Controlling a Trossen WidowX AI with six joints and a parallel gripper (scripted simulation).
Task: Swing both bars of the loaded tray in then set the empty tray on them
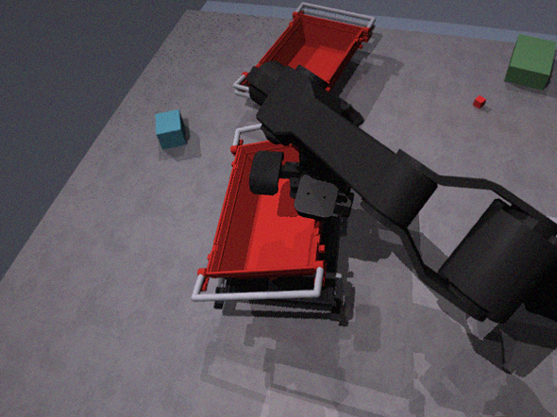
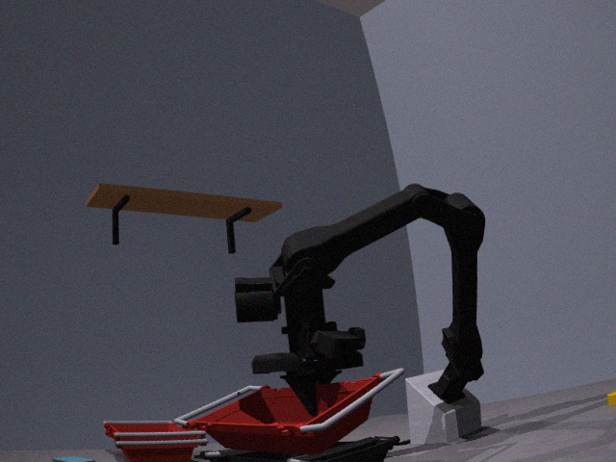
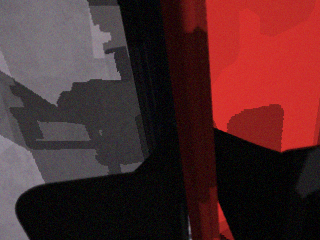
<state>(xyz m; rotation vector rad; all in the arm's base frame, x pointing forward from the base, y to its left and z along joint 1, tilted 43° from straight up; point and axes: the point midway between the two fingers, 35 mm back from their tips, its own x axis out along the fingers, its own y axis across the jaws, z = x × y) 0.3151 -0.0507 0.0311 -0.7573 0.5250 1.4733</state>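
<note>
Now: gripper tip 7 cm short of the red tray, 1 cm to the right of it and 1 cm below it. The rest, counted from my gripper tip: teal cube 36 cm ahead, 20 cm to the right, 9 cm below; green cube 54 cm to the right, 34 cm behind, 9 cm below.
</note>
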